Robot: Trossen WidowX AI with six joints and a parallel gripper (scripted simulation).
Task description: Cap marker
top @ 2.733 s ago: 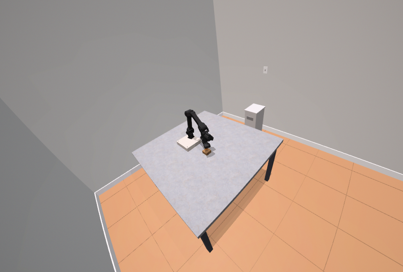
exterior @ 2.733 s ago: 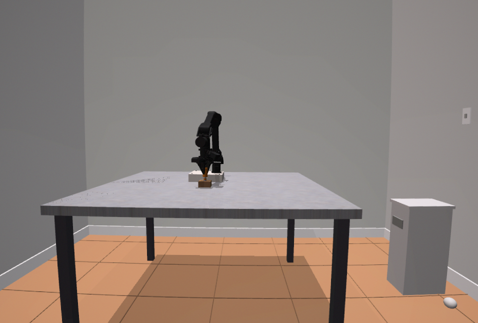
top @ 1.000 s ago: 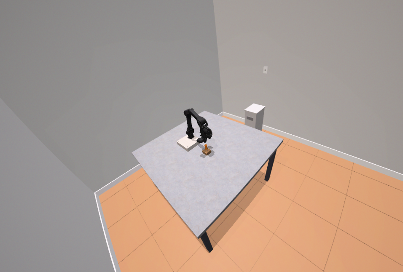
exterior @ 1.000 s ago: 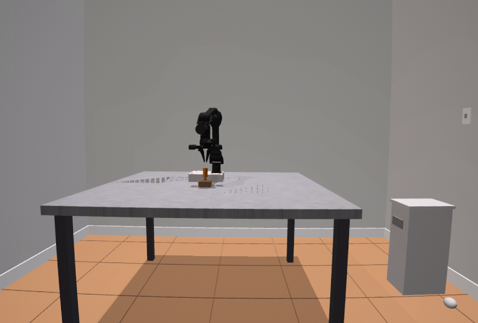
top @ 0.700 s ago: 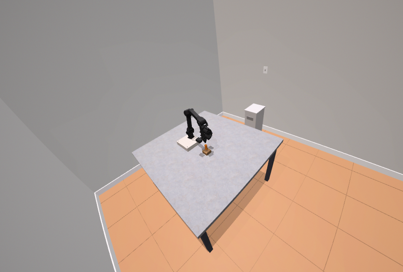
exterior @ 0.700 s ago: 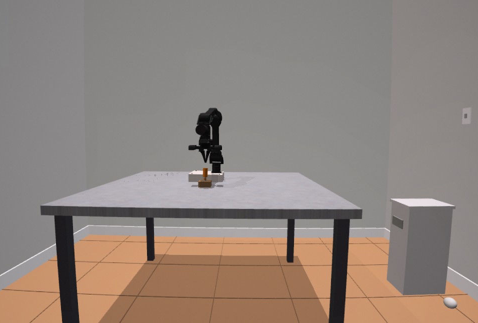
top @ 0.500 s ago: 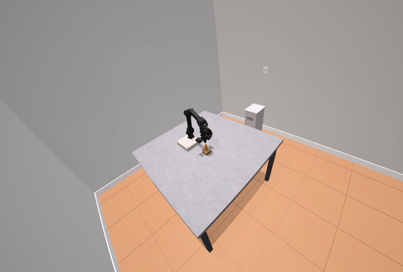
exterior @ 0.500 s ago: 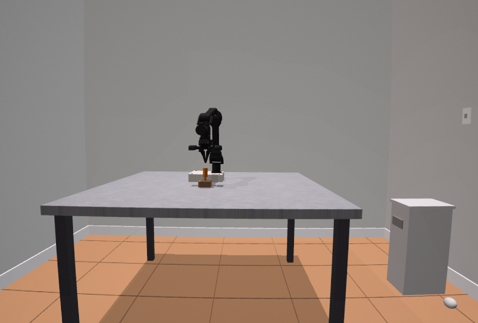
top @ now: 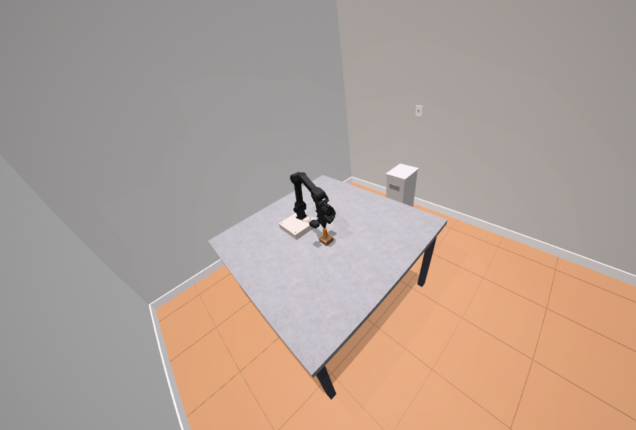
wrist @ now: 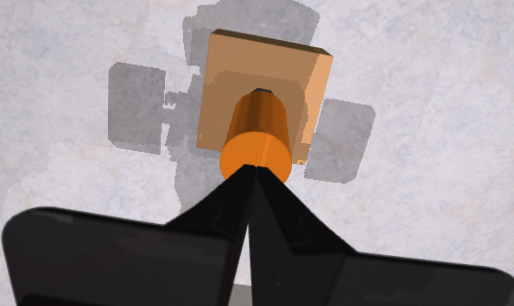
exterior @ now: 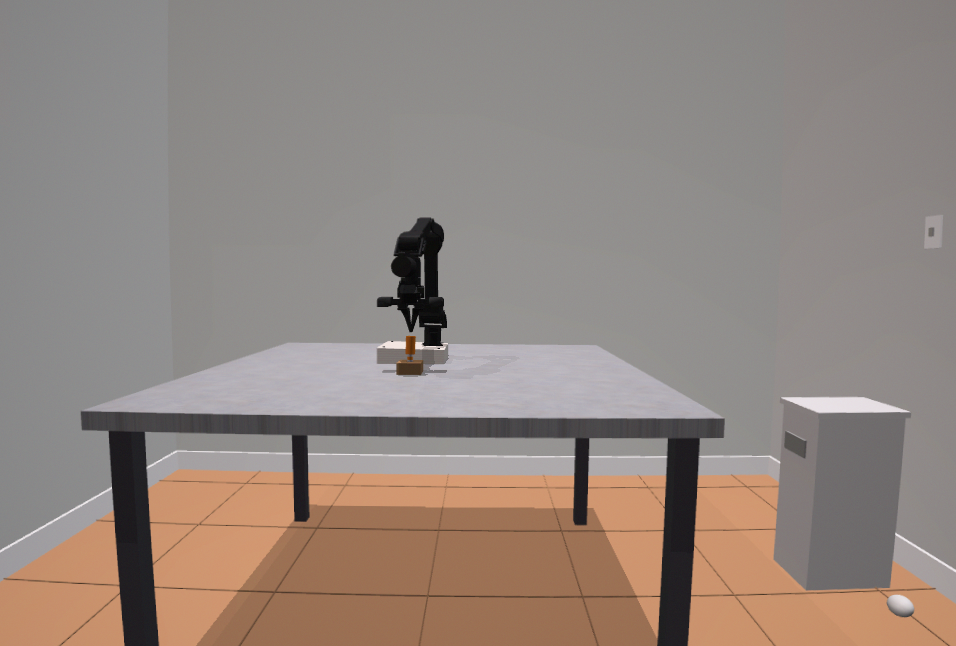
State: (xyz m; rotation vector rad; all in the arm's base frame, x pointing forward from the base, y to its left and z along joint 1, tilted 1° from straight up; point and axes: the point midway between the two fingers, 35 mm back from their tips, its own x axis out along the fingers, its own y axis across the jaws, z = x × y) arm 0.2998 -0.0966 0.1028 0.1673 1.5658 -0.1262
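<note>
Right now the orange cap is 4 cm below my gripper tip. Also, from my gripper tip: holder block (10 cm below).
</note>
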